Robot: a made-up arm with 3 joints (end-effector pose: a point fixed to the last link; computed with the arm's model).
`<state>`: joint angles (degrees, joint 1 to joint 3).
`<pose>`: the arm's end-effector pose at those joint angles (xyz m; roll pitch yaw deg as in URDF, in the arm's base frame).
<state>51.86 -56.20 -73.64</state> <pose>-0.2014 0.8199 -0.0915 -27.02 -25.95 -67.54</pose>
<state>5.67 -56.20 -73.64</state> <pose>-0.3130 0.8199 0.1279 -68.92 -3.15 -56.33</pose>
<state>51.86 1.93 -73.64</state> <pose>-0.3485 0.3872 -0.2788 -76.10 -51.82 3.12</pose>
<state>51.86 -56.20 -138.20</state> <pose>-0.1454 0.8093 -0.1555 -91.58 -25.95 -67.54</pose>
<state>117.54 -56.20 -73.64</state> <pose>0.1362 0.8199 -0.1336 48.47 -29.56 -107.20</pose>
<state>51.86 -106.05 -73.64</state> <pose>0.0611 0.8734 0.2428 -22.89 12.56 -100.07</pose>
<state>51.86 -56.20 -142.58</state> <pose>-0.1445 0.8068 -0.1610 -95.96 -25.95 -67.54</pose>
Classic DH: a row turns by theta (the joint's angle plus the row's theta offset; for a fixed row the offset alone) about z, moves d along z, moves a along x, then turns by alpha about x. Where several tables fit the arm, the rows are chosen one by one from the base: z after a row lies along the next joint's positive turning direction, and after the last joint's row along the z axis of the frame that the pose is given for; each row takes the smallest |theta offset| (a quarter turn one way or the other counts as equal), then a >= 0, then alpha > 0; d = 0 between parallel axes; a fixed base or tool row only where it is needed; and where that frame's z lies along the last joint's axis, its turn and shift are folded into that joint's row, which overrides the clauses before.
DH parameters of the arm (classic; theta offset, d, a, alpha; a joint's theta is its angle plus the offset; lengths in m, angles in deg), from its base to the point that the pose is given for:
base (fixed): 0 0.149 0 90
joint 1: 0 -0.3893 -0.0434 -90
joint 2: -90 -0.0169 0.0606 -90
joint 3: 0 -0.5081 0.0044 90
tool (fixed): 90 0.0801 0 0

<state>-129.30 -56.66 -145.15</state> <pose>0.1483 0.8076 0.4567 80.44 25.17 -112.62</pose>
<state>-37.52 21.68 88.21</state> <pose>-0.3791 0.0708 0.4164 104.05 34.47 26.62</pose>
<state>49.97 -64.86 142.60</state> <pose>-0.1646 0.8043 -0.1763 -170.26 -18.98 -73.20</pose>
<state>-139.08 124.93 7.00</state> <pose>-0.1927 0.0155 -0.1002 151.60 -22.03 62.18</pose>
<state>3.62 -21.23 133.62</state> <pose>-0.5530 0.4656 0.0385 134.93 -3.37 -21.27</pose>
